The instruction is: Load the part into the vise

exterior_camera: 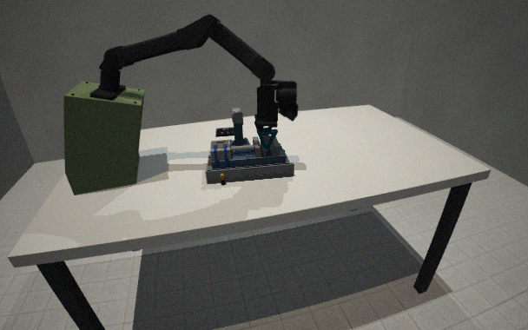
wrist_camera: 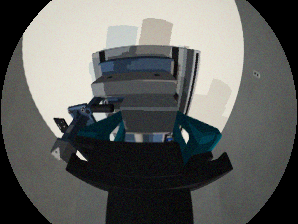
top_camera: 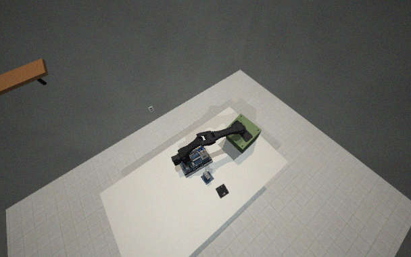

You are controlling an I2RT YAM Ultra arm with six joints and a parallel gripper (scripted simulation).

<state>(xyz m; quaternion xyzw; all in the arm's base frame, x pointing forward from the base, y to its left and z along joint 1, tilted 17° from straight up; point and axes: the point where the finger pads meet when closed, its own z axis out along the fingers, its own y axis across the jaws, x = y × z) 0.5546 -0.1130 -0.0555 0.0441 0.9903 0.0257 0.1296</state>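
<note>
Right now the grey block part is 1 cm below my hand. Also, from my hand: cylinder rod: 8 cm behind, 3 cm to the left, 2 cm below; then air cylinder: 16 cm behind, 3 cm to the left, 2 cm below; then vise: 6 cm below, 6 cm behind, 3 cm to the left.
</note>
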